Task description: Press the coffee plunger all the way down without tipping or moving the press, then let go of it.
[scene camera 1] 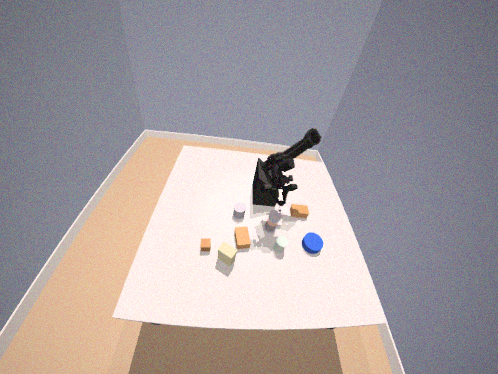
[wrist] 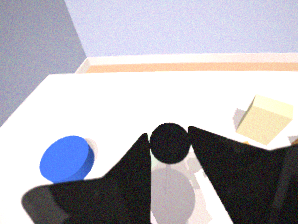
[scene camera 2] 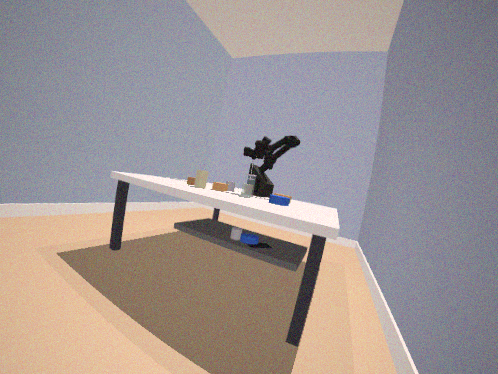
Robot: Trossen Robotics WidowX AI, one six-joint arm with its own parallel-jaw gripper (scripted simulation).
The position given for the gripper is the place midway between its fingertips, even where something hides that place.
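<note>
A blue disc [wrist: 69,158] shares the view with the gripper [wrist: 167,134] and a cream block [wrist: 263,120].
</note>
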